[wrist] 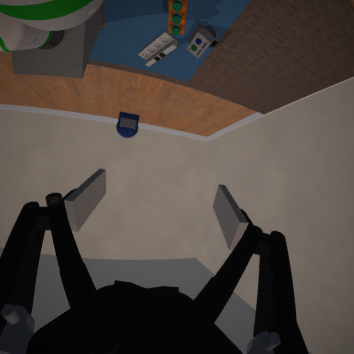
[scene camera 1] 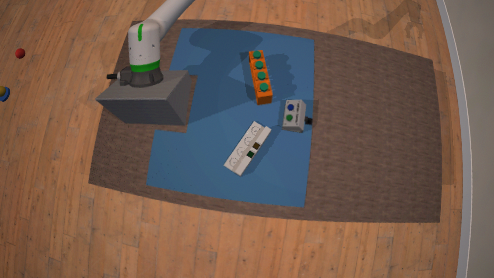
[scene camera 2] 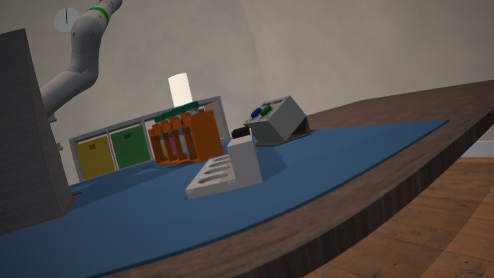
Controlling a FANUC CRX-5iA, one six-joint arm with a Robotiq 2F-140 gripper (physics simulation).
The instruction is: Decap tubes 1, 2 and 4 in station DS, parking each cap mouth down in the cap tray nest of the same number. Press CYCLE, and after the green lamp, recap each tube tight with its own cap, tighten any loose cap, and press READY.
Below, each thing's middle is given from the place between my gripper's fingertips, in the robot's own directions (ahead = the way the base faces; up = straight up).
Labels:
The grey button box (scene camera 2: 275, 122) is 660 mm below my hand, 380 mm to the right of it and 190 mm ahead of it.

